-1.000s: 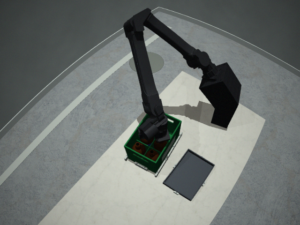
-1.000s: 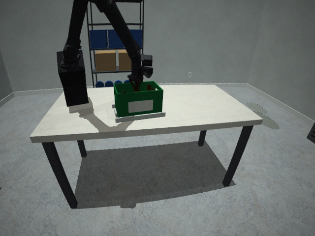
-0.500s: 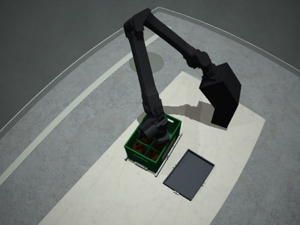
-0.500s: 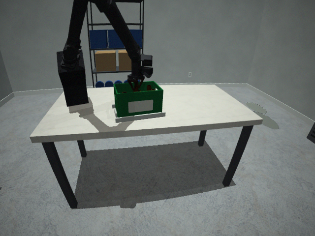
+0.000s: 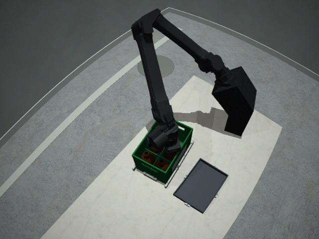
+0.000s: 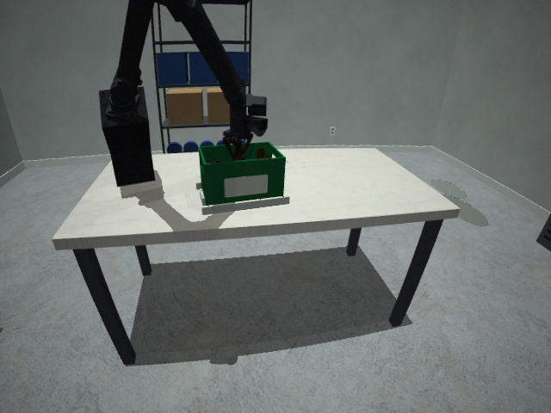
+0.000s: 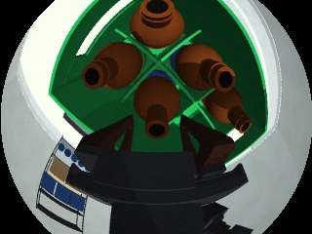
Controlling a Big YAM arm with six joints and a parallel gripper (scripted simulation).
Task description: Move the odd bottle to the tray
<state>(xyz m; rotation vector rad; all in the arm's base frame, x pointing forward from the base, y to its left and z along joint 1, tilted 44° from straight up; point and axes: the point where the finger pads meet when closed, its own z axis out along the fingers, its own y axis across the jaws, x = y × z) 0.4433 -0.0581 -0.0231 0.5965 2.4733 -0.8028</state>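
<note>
Now: the crate 10 mm ahead of my hand, 40 mm to the right of it and 70 mm below it. Also, from my hand: tray (10 mm ahead, 220 mm to the left, 140 mm below).
</note>
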